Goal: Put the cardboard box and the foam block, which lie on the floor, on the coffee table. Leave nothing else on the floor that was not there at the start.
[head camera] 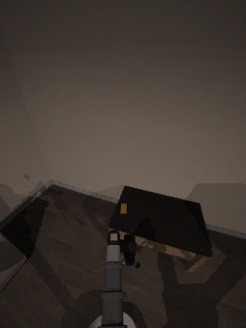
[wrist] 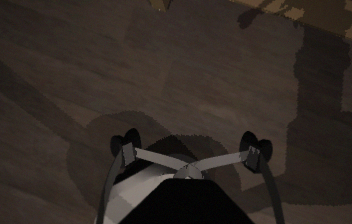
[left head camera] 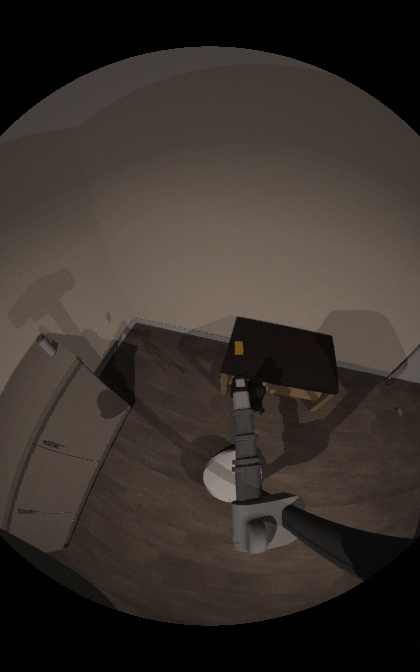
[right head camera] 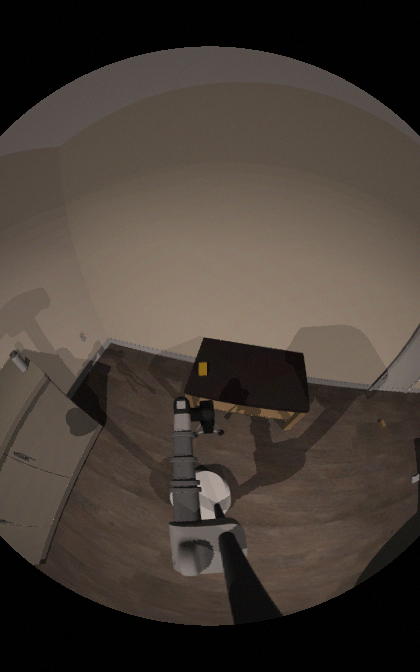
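Where they show: gripper, between the fingertips: [head camera: 126, 266] [wrist: 189, 142]; robot's base, origin of its link: [left head camera: 231, 474].
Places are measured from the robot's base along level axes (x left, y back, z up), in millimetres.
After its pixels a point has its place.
A yellow block [head camera: 123, 208] @[y -874, x -90, z 467 mm] [left head camera: 239, 348] @[y -864, x -98, z 467 mm] [right head camera: 202, 369], which looks like the foam block, lies on the dark coffee table [head camera: 170, 220] @[y -762, x -551, z 422 mm] [left head camera: 290, 355] @[y -797, x -492, z 422 mm] [right head camera: 260, 372] near its left end. A small orange-brown object [left head camera: 399, 411] @[y -102, x -1982, z 22 mm] [right head camera: 381, 422], possibly the cardboard box, lies on the floor to the right of the table; it is too small to tell surely. My gripper [right head camera: 209, 433] [wrist: 189, 142] @[y -368, x -87, z 539 mm] is open and empty, in front of the table's near left part, with its fingers over bare floor in the wrist view. The arm partly hides it in the left head view.
A pale cabinet [left head camera: 75, 450] @[y -55, x 1052, z 452 mm] [right head camera: 45, 450] with handles stands on the left. A wall runs behind the table. My pale round base [left head camera: 219, 475] @[y -9, x 89, z 187 mm] [right head camera: 215, 490] shows below the arm. A dark object [right head camera: 417, 470] shows at the right edge in the right head view.
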